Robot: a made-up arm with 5 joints.
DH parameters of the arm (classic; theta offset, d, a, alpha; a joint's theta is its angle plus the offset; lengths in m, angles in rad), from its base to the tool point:
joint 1: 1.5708 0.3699 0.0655 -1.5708
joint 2: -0.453 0 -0.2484 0
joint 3: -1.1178 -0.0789 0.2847 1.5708
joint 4: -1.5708 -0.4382 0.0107 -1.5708
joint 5: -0.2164 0 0.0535 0
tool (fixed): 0.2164 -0.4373 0 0
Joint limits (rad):
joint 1: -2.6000..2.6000
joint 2: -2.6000..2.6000
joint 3: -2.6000..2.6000
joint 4: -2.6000..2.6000
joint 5: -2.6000..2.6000
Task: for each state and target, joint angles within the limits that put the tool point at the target. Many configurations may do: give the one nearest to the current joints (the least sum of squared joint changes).
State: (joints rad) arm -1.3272 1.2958 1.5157 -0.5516 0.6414
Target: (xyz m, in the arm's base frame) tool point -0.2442 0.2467 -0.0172
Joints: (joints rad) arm -1.6062 0.7322 0.9629 -0.9343 0.6753
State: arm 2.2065 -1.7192 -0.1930 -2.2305 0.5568
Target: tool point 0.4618 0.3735 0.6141
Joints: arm 2.5875 -1.0426 -0.4819 -2.6000 0.7041
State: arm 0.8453 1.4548 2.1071 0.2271 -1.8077
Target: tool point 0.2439 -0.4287 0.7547
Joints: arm 0.2901 1.1969 2.1150 0.1204 -1.9766
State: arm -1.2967 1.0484 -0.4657 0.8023 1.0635
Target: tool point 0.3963 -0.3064 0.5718
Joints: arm -1.2504 0.6877 -0.9902 0.7662 1.0546
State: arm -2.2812 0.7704 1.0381 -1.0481 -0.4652
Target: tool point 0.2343 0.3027 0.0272
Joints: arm -2.6000 0.9453 1.0941 -1.5433 -0.4813
